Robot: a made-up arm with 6 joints.
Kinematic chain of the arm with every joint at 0, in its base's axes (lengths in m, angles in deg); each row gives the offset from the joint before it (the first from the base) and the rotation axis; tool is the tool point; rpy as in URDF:
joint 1: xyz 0 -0.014 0.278 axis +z
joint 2: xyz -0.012 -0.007 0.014 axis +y
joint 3: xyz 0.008 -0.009 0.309 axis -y
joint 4: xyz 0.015 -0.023 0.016 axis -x
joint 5: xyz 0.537 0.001 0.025 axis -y
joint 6: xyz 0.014 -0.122 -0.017 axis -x
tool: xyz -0.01 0.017 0.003 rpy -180 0 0
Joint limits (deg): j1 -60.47..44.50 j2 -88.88..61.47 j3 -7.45..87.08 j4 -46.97..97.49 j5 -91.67..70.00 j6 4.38..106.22
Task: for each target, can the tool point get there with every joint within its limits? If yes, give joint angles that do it. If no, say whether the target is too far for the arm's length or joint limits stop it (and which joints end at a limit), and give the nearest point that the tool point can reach.
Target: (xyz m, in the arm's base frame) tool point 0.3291 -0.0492 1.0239
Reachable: yes | joints 19.10 -11.54 38.53 -16.35 19.72 19.18
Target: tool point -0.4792 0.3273 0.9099
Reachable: yes | joints -49.83 -69.59 50.48 -16.83 28.90 68.55
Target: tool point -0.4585 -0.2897 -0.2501
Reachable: no: joint limits stop it (at a limit: joint 2, joint 3, joint 5, joint 6) | nearest point -0.7266 -0.4509 0.2021 | short by 0.550 m
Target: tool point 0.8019 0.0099 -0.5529
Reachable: no: too far | nearest point 0.5718 0.0030 -0.0827 | short by 0.524 m
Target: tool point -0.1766 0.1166 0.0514
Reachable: no: joint limits stop it (at a limit: joint 1, joint 2, joint 3, joint 4) | nearest point 0.3574 0.1709 -0.0933 | short by 0.556 m
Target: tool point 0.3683 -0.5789 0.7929
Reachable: yes | joints -48.75 42.44 62.08 52.11 -63.82 36.63
